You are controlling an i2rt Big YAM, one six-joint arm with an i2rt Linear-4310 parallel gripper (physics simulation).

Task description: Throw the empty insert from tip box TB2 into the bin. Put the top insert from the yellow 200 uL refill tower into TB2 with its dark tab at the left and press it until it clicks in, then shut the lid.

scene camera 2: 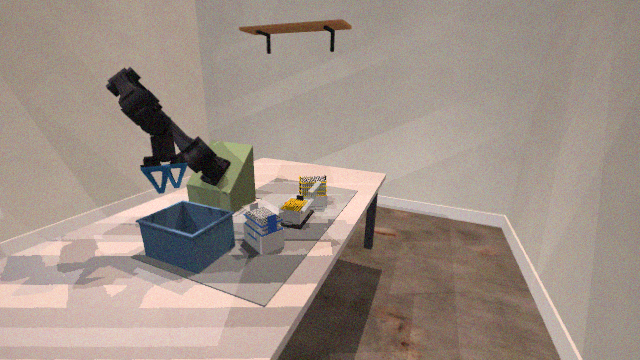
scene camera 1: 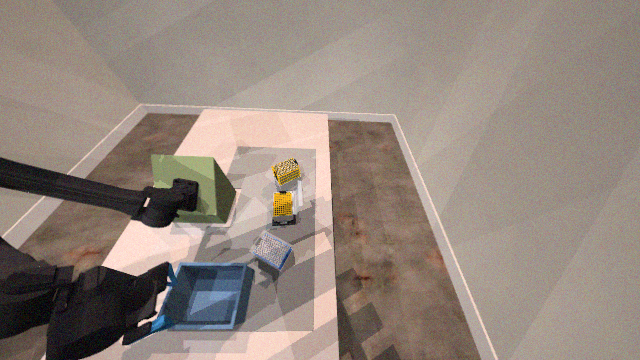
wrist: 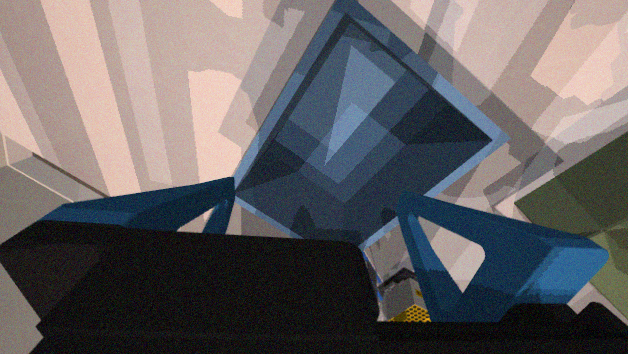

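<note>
TB2 (scene camera 1: 284, 219) (scene camera 2: 295, 216) (wrist: 399, 296) is a pale tip box on the mat, its clear lid (scene camera 1: 300, 195) (scene camera 2: 315, 190) standing open on the right. A yellow insert (scene camera 1: 283, 204) (scene camera 2: 294, 205) (wrist: 413, 314) with visible holes sits in it. The yellow refill tower (scene camera 1: 286, 171) (scene camera 2: 312, 187) stands behind TB2, with yellow layers stacked on it. The blue bin (scene camera 1: 215, 265) (scene camera 2: 170, 245) (wrist: 450, 90) is open-topped, and no insert shows inside. My gripper (scene camera 1: 172, 302) (scene camera 2: 168, 189) (wrist: 319, 194) is open and empty, above the bin's left side in the first scene view.
A blue-and-white tip tower (scene camera 1: 272, 250) (scene camera 2: 263, 232) stands between the bin and TB2. A tall green sloped block (scene camera 1: 223, 192) (scene camera 2: 241, 180) stands left of TB2, with my arm in front of it. A grey mat (scene camera 1: 300, 305) (scene camera 2: 265, 285) lies beneath the boxes. A wooden shelf (scene camera 2: 295, 27) hangs on the wall.
</note>
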